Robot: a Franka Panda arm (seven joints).
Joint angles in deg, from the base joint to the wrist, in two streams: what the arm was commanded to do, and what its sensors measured. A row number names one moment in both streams.
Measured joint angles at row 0:
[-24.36 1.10 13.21 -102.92 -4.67 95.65 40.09]
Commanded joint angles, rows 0 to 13:
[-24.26 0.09 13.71 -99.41 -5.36 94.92 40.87]
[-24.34 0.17 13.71 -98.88 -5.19 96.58 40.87]
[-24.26 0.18 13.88 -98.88 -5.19 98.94 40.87]
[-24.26 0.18 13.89 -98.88 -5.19 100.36 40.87]
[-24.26 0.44 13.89 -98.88 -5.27 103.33 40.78]
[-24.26 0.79 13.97 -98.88 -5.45 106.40 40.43]
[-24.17 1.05 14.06 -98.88 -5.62 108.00 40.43]
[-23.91 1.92 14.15 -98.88 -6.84 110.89 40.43]
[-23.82 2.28 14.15 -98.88 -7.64 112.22 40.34]
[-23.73 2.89 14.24 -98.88 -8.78 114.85 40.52]
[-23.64 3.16 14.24 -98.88 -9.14 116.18 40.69]
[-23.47 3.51 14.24 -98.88 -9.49 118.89 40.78]
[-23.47 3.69 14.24 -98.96 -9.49 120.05 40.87]
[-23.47 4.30 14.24 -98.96 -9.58 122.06 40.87]
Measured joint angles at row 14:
[-23.71 2.73 13.86 -99.51 -7.84 116.53 40.07]
